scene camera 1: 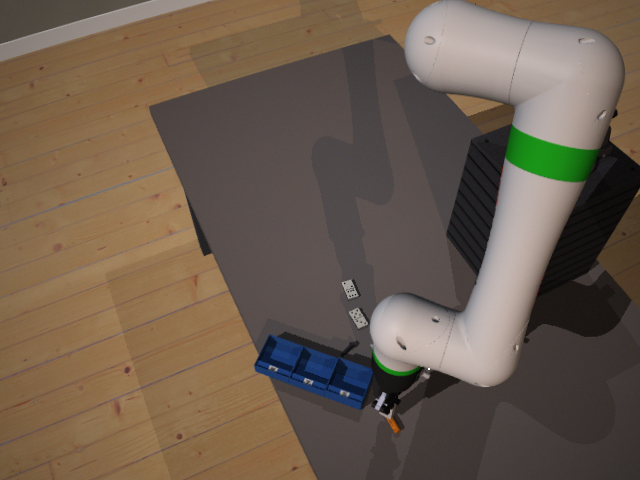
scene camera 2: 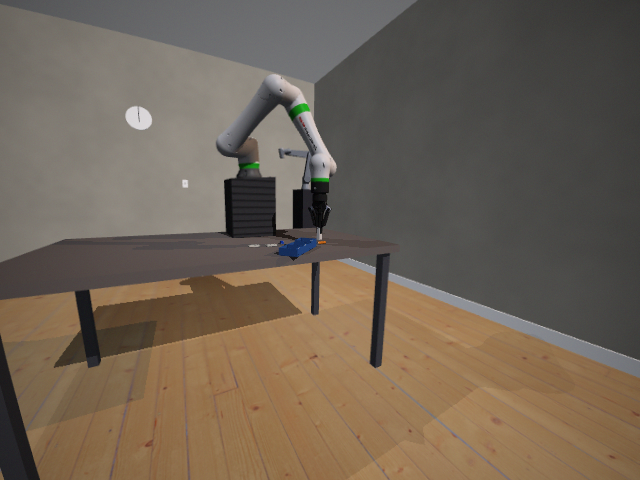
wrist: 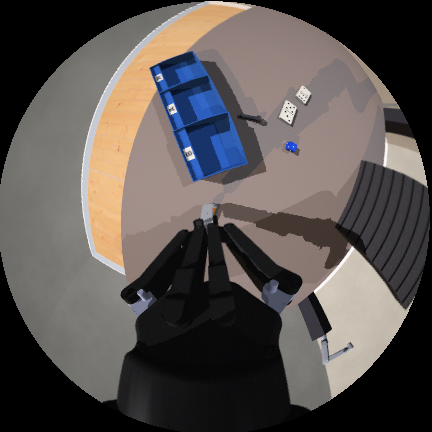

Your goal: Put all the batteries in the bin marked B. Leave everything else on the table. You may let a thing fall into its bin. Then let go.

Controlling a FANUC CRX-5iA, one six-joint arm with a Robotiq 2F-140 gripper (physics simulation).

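Seen in the pictures: gripper, fingertip midpoint: [scene camera 1: 386, 413] [scene camera 2: 319, 239] [wrist: 208, 211]; arm's base at its link origin: [scene camera 2: 250, 178].
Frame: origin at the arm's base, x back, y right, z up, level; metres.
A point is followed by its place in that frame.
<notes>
An orange battery [scene camera 1: 393, 425] {x -0.539, y -0.179, z -0.348 m} [scene camera 2: 322, 242] {x -0.541, y -0.173, z -0.352 m} [wrist: 214, 210] {x -0.528, y -0.154, z -0.348 m} lies on the table just below my fingertips, past the B end of the blue bin block. In the wrist view the pads hide most of it, and a bit of orange shows at their right side. My gripper [scene camera 1: 387, 411] {x -0.539, y -0.153, z -0.334 m} [scene camera 2: 318, 238] {x -0.539, y -0.153, z -0.334 m} [wrist: 208, 211] {x -0.539, y -0.153, z -0.334 m} points down and is shut, with its pads together. Its tips look slightly above the battery, which does not appear to be between them. Bin B [scene camera 1: 350, 380] {x -0.554, y -0.042, z -0.354 m} [wrist: 212, 144] {x -0.561, y -0.045, z -0.354 m} is the end compartment nearest my gripper, and no battery shows in it.
Bin A [scene camera 1: 316, 365] {x -0.597, y 0.030, z -0.354 m} [wrist: 192, 102] {x -0.615, y 0.024, z -0.354 m} is the middle compartment, with a third bin [scene camera 1: 280, 352] {x -0.649, y 0.102, z -0.353 m} [wrist: 178, 71] {x -0.666, y 0.098, z -0.354 m} beyond. A dark slim object [scene camera 1: 349, 348] {x -0.512, y 0.023, z -0.352 m} [wrist: 251, 119] {x -0.512, y 0.023, z -0.353 m} lies beside the block. Two dominoes [scene camera 1: 349, 289] {x -0.420, y 0.154, z -0.353 m} [scene camera 1: 358, 317] {x -0.446, y 0.079, z -0.355 m} and a blue die [scene camera 2: 282, 242] {x -0.433, y 0.007, z -0.352 m} [wrist: 291, 146] {x -0.429, y 0.004, z -0.345 m} lie farther off.
</notes>
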